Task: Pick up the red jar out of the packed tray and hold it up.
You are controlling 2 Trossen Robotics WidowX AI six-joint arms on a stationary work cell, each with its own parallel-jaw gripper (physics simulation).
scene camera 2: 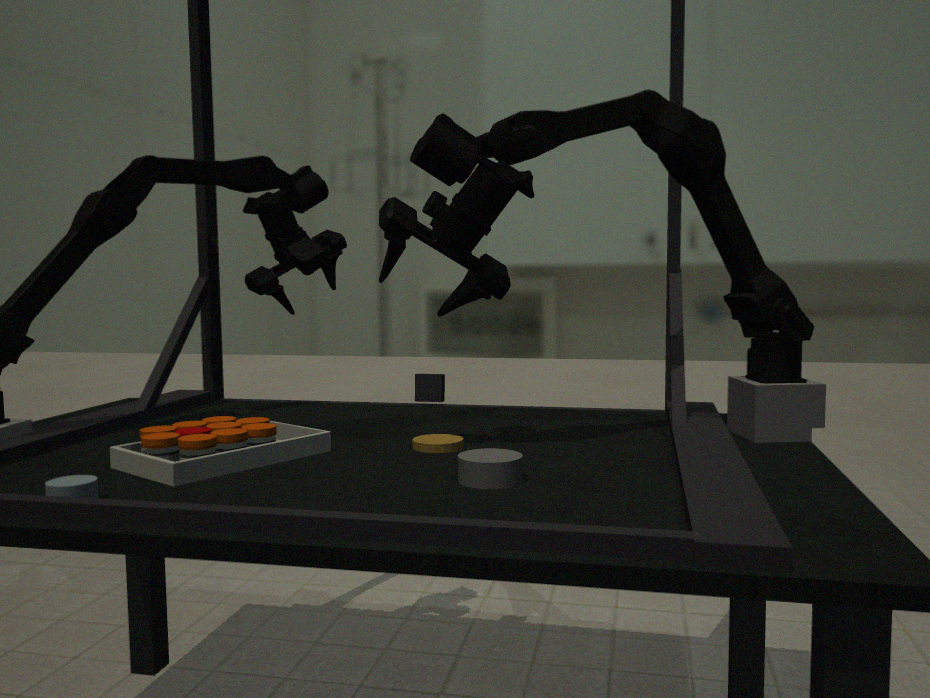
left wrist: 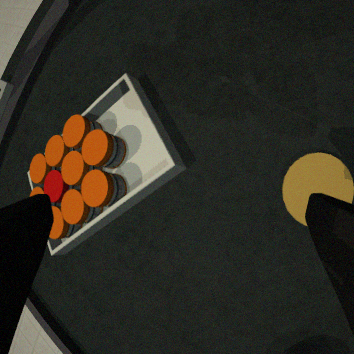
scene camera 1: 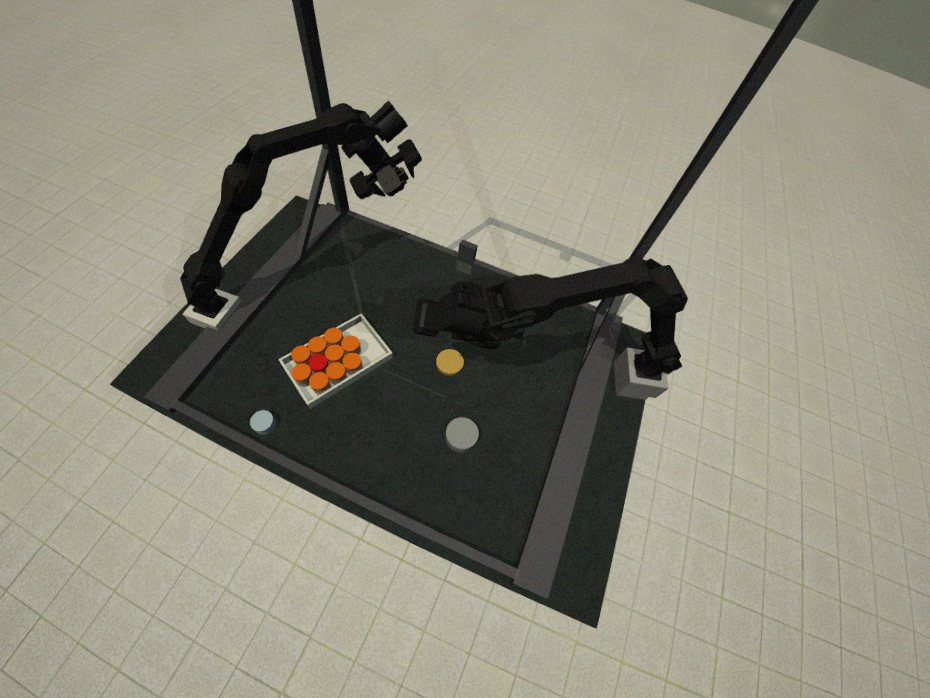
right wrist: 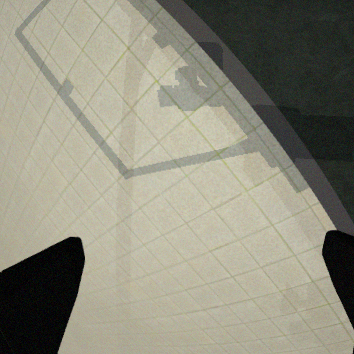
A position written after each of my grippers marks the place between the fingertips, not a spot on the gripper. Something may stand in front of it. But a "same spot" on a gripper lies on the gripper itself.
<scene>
my right gripper: scene camera 2 313, 301; scene camera 1; right wrist; not seen in the left wrist view (out of frame)
same spot on my right gripper: (right wrist: 46, 283) = (scene camera 1: 411, 174)
</scene>
